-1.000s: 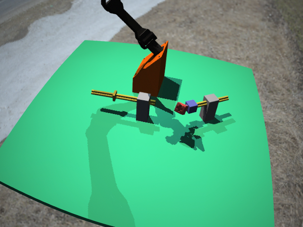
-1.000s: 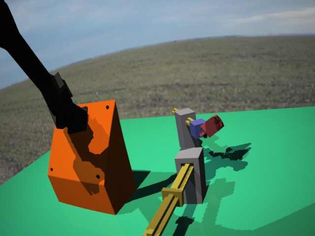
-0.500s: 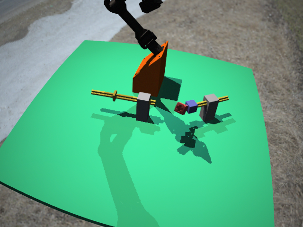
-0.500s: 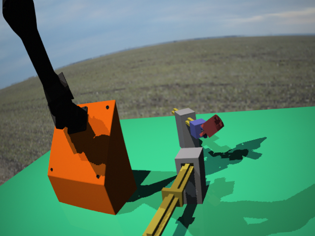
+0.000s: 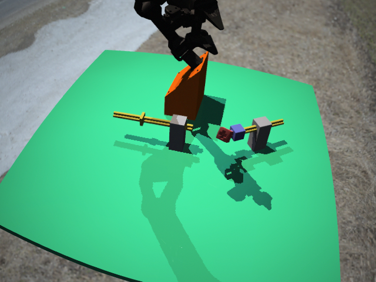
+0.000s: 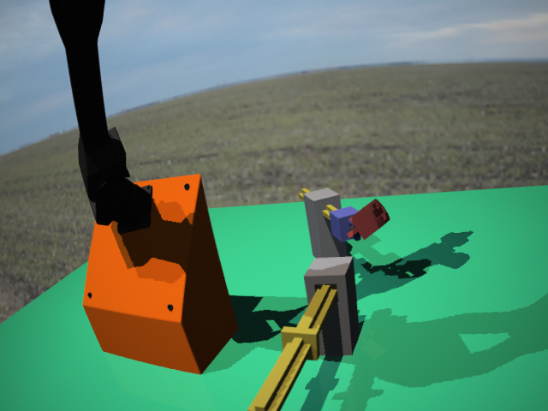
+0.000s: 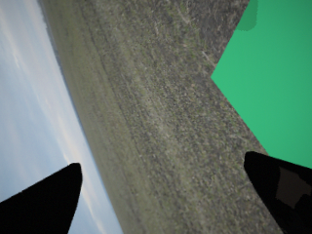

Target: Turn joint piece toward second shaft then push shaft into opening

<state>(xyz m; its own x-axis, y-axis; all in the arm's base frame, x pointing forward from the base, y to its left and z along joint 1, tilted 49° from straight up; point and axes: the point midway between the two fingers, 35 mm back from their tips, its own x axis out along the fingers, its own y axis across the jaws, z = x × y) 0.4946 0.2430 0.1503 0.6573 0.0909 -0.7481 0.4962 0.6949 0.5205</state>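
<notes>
Right now my gripper tip is 420 mm above the red joint piece, 170 mm past it and 60 mm to the right of it.
</notes>
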